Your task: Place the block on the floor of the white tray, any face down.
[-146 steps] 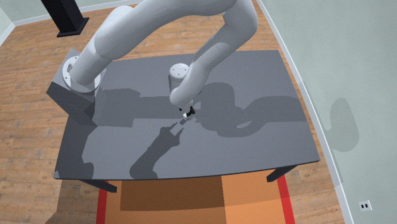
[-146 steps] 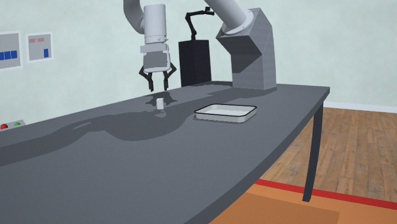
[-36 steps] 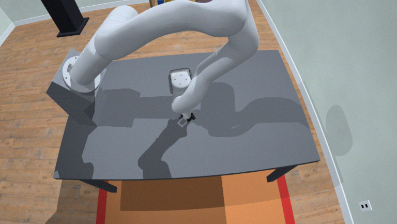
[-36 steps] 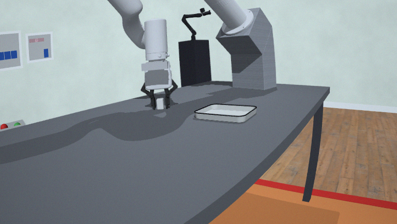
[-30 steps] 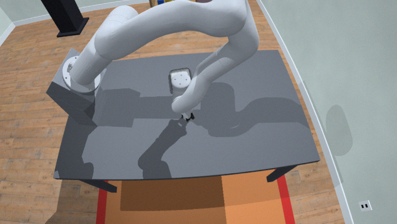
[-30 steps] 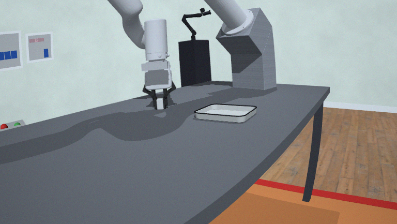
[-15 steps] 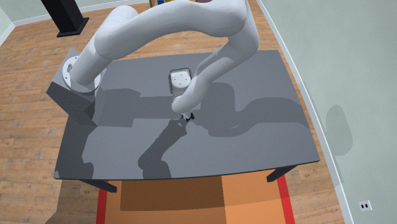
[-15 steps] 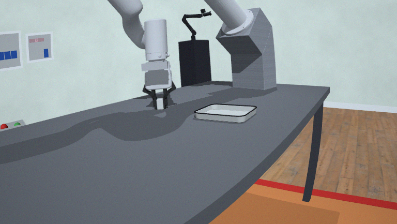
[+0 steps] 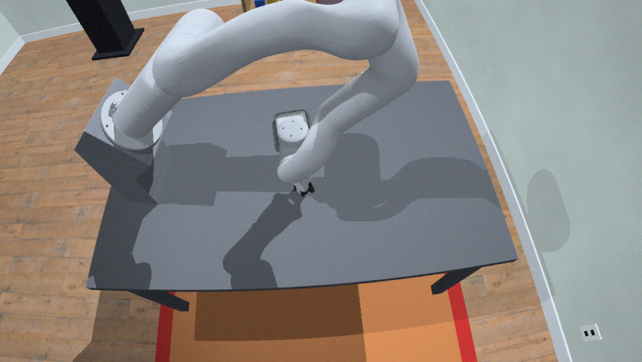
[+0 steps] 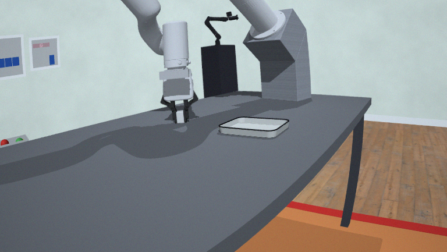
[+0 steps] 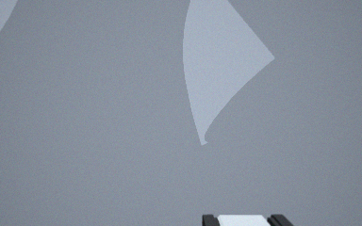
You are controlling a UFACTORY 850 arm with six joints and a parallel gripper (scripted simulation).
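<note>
The white tray lies 270 mm to the left of my hand, 40 mm behind it and 10 mm below it. The rest, counted from my hand: white block: 10 mm below.
</note>
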